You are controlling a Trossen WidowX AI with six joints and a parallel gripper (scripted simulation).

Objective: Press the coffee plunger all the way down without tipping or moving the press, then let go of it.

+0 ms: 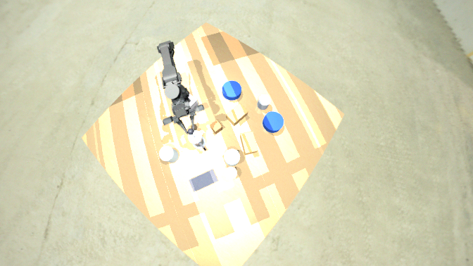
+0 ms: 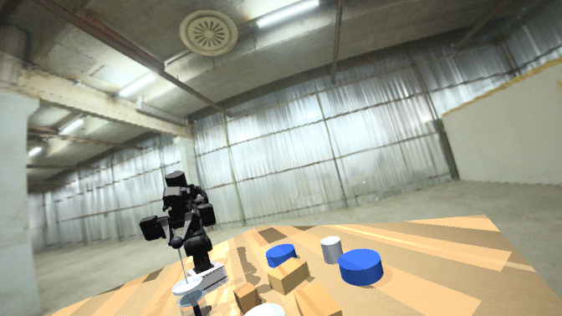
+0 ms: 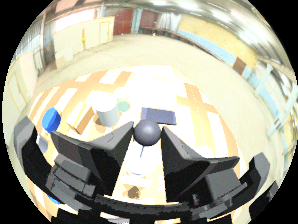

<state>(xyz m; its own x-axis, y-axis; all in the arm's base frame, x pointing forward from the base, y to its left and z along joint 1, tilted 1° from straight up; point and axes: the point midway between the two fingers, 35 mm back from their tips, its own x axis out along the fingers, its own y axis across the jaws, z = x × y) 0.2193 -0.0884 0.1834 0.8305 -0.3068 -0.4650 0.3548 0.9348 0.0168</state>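
My gripper tip is 12 cm above the coffee press and 1 cm short of it. The rest, counted from my gripper tip: orange cube 21 cm below, 13 cm to the left; dark flat slab 23 cm below, 17 cm ahead, 12 cm to the right; grey cylinder 44 cm to the left, 20 cm below, 7 cm ahead.
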